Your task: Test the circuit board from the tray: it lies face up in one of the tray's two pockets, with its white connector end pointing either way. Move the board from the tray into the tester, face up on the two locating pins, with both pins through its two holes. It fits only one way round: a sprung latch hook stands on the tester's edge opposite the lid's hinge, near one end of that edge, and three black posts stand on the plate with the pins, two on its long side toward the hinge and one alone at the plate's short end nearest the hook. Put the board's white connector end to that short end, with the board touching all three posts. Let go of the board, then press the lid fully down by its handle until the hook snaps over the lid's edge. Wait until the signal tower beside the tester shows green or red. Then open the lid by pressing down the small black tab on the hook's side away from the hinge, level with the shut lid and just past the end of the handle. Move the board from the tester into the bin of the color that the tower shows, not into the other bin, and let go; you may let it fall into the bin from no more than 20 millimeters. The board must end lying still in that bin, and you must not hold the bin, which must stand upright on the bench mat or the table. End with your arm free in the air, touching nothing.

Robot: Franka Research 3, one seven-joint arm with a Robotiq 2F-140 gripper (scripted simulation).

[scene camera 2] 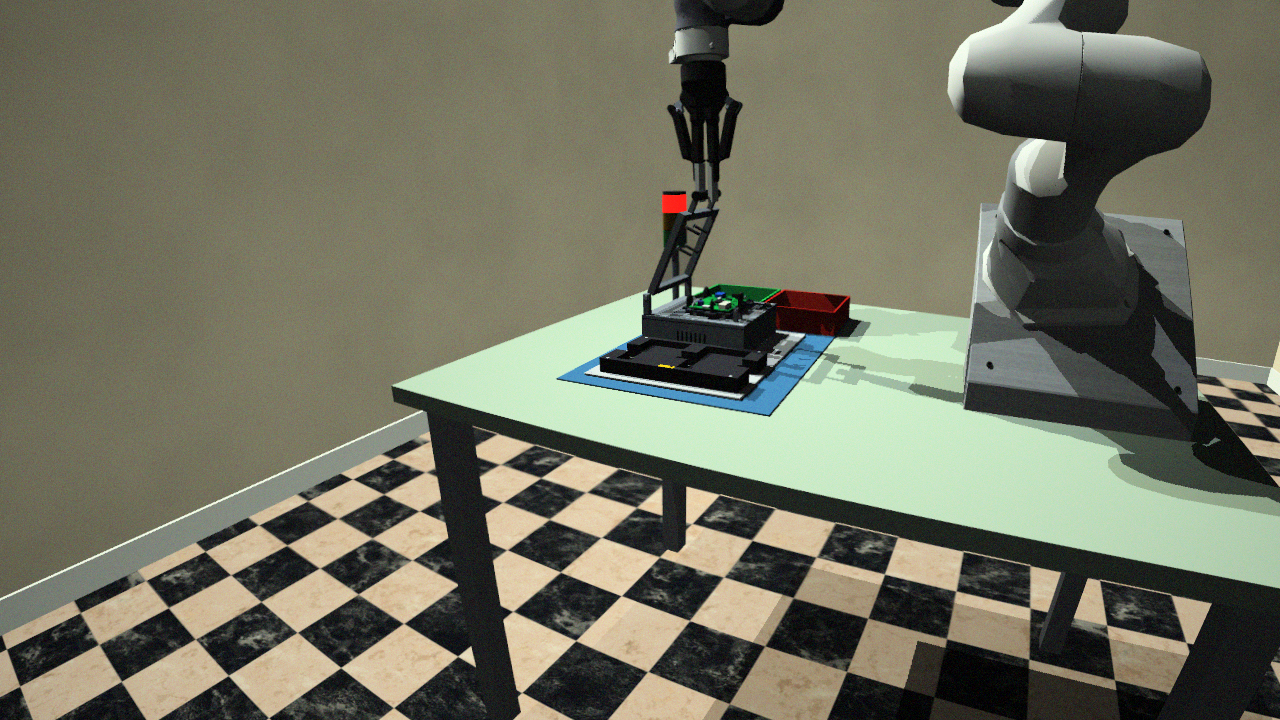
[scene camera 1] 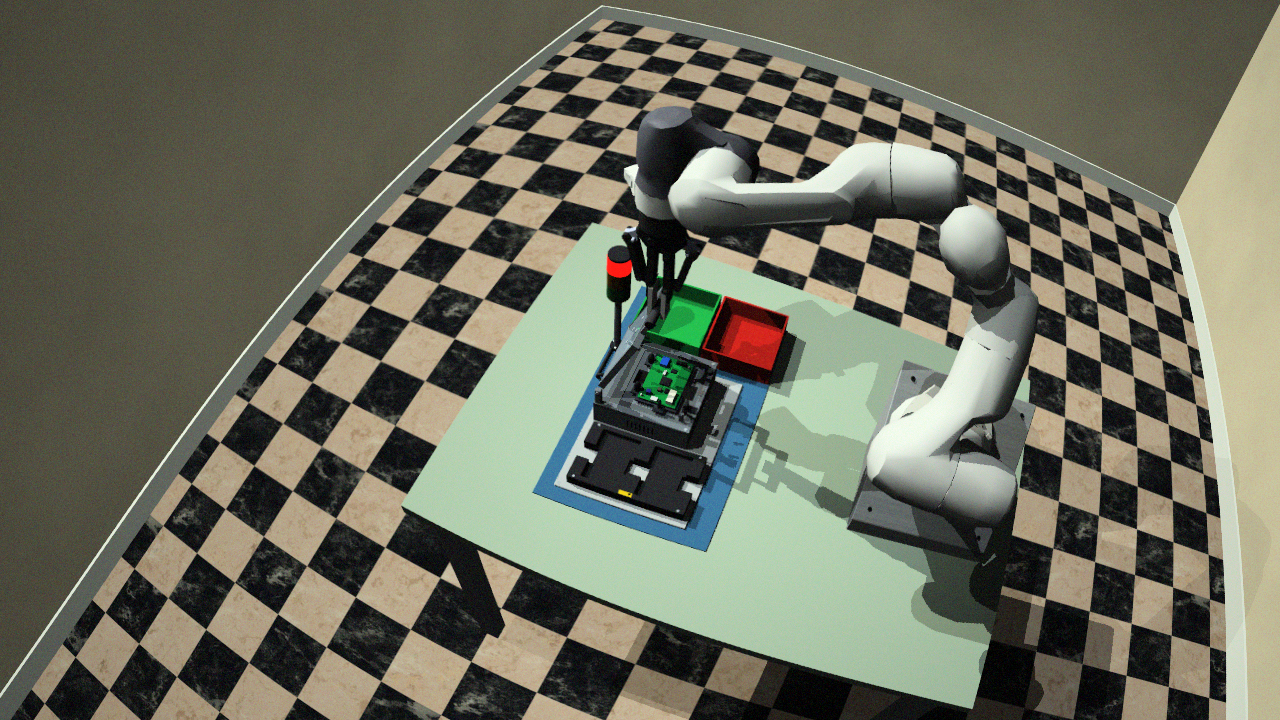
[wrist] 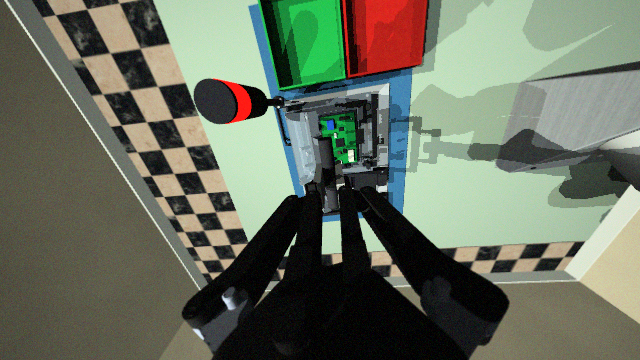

My gripper shows in scene camera 2, in scene camera 1 [658, 312] and in the wrist view. One and the same spot on a tester lid: [scene camera 1: 636, 332] is [wrist: 313, 179]. The same spot on my gripper: [scene camera 2: 690, 149] is [wrist: 293, 210].
